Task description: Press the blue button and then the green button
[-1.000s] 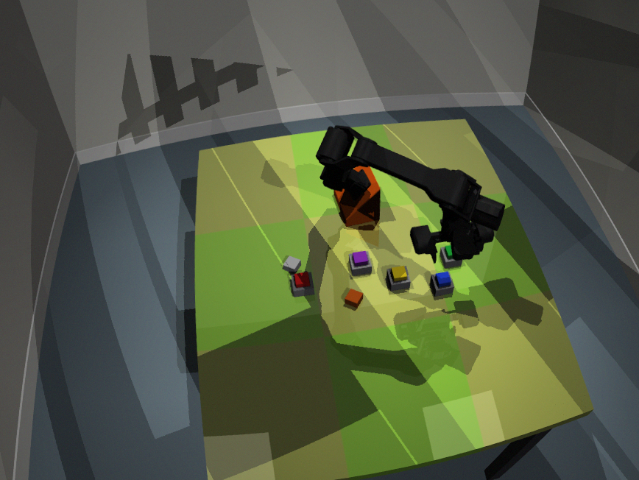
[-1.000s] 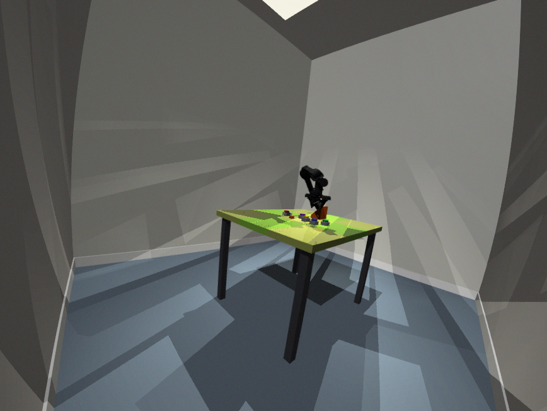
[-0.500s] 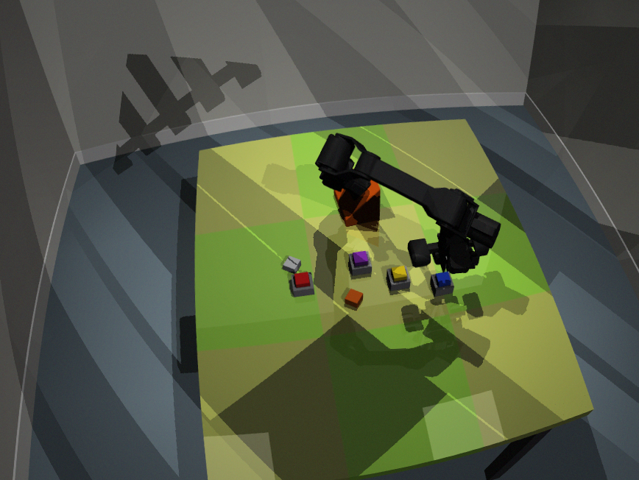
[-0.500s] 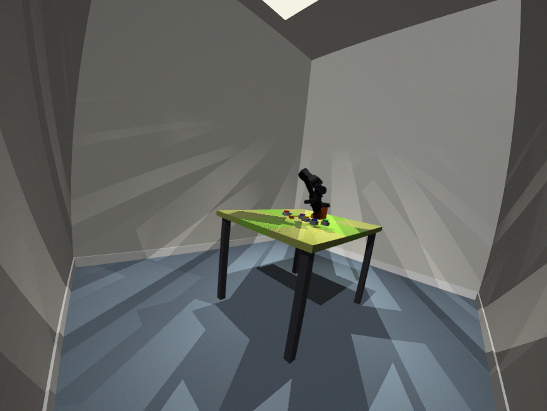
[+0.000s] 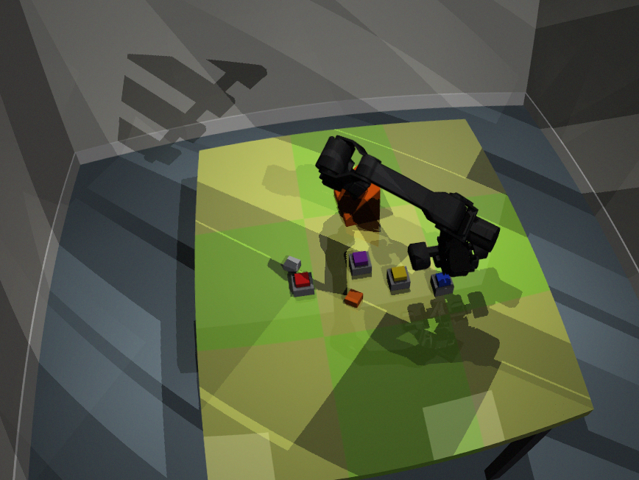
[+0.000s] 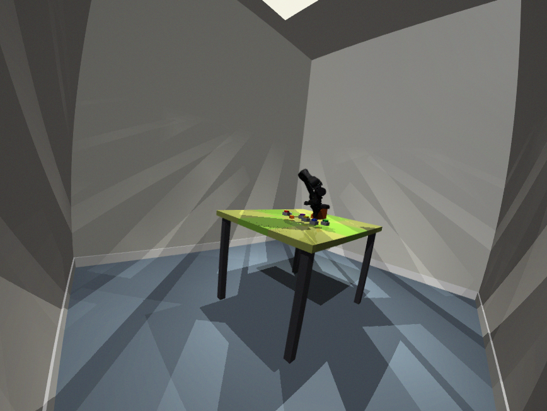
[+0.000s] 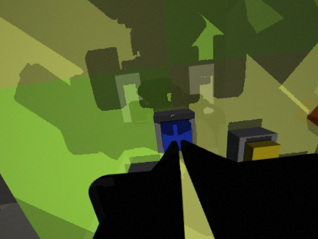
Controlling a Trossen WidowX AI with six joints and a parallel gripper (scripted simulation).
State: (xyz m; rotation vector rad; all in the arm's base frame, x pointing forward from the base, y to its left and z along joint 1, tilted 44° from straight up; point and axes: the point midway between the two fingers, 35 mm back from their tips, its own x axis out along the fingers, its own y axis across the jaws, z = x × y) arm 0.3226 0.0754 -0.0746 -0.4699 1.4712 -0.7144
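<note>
The blue button lies 2 cm below my gripper tip. Round my gripper tip: yellow button (10 cm to the right, 5 cm behind, 2 cm below); purple button (17 cm to the right, 13 cm behind, 2 cm below); orange block (22 cm to the right, 5 cm below, 4 cm behind).
</note>
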